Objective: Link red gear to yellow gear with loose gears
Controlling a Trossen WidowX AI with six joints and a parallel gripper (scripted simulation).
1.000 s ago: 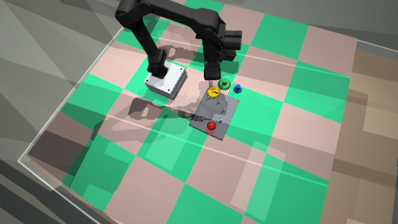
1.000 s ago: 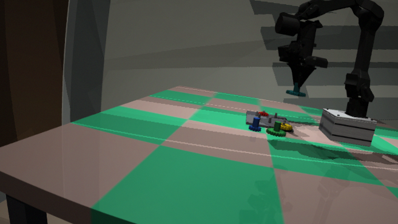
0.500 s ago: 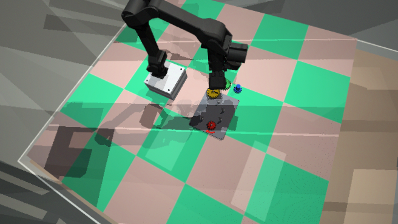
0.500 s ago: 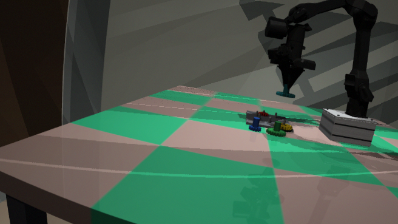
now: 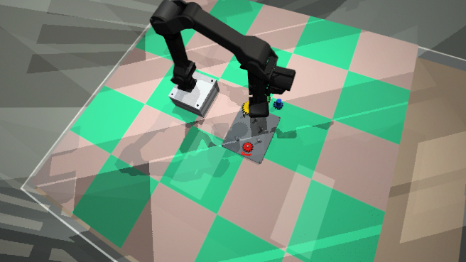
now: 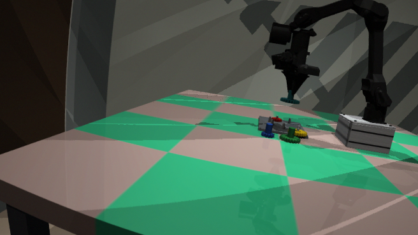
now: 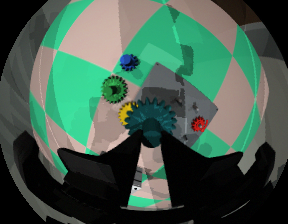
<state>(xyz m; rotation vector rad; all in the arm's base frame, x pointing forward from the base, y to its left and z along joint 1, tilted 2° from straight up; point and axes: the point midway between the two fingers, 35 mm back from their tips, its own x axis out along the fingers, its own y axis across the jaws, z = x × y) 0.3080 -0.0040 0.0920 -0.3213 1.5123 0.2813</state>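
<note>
Right now my gripper tip is 1 cm short of the red gear, 14 cm to the left of it and 12 cm above it. Round my gripper tip: green gear (1 cm behind, 9 cm to the left, 12 cm below); yellow gear (4 cm behind, 2 cm to the left, 12 cm below); teal gear (1 cm below).
</note>
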